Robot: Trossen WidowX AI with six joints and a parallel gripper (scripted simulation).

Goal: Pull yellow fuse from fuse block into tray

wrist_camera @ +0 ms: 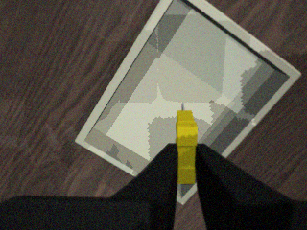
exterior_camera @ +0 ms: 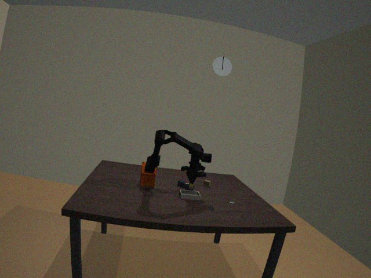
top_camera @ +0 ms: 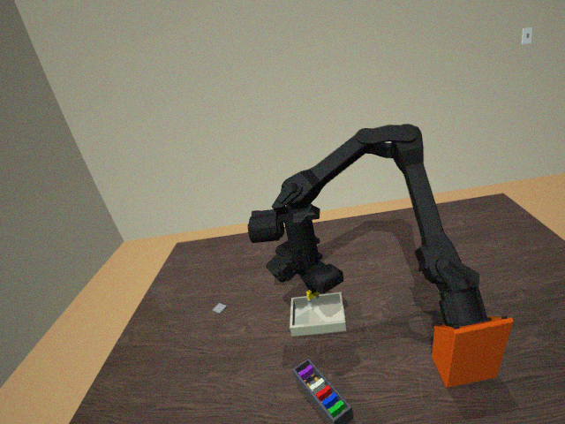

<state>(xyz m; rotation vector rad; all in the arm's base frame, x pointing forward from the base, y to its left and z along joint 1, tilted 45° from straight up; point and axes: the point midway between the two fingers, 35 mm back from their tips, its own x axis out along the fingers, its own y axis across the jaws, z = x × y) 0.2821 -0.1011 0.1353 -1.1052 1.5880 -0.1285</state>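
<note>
Now: gripper tip 1 cm above the yellow fuse. Also, from my gripper tip: purple fuse (2 cm ahead, 17 cm to the left, 7 cm below); then white fuse (20 cm to the left, 7 cm below); then tray (9 cm below).
</note>
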